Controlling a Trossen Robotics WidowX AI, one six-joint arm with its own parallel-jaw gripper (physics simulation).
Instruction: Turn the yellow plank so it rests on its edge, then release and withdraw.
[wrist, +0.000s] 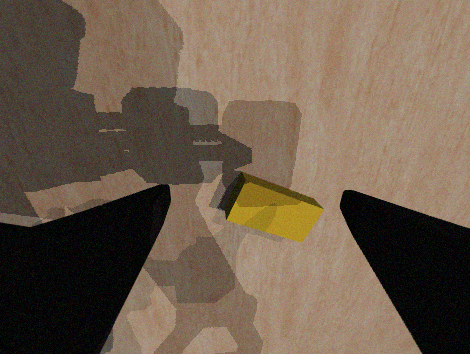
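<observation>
The yellow plank (275, 211) sits on the wooden table top in the wrist view, a little right of and below the middle. It lies slantwise, its right end lower in the view. A bright yellow face points up toward the camera, partly crossed by shadow. A narrow darker long side shows along its upper border, and a nearly black end shows at its left. Which face it rests on is hidden. My gripper (255, 195) is open, with its two black fingers wide apart. The plank shows between and beyond the fingertips, smaller than the gap, with no finger touching it.
The wooden table top (380, 100) fills the background. Overlapping dark shadows of the arm and gripper fall across its left and middle parts and reach the plank's left end. The black fingers cover the lower left and lower right corners of the view.
</observation>
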